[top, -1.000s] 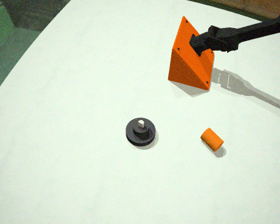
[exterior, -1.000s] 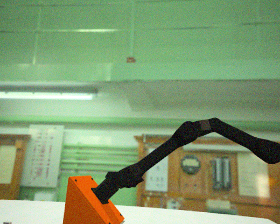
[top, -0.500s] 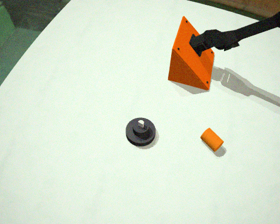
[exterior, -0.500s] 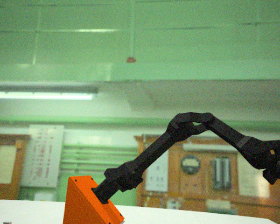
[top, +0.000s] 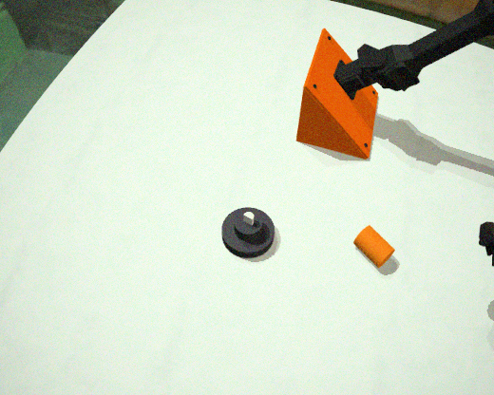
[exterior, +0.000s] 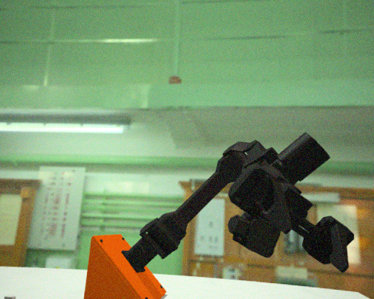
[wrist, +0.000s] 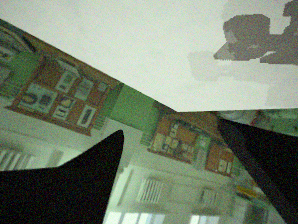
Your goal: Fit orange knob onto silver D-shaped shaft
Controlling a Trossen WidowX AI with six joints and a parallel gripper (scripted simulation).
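Right now my gripper tip is 110 mm past the orange knob, 230 mm to the left of it and 140 mm above it. The rest, counted from my gripper tip: round pedestal: 70 mm behind, 450 mm to the right, 120 mm below.
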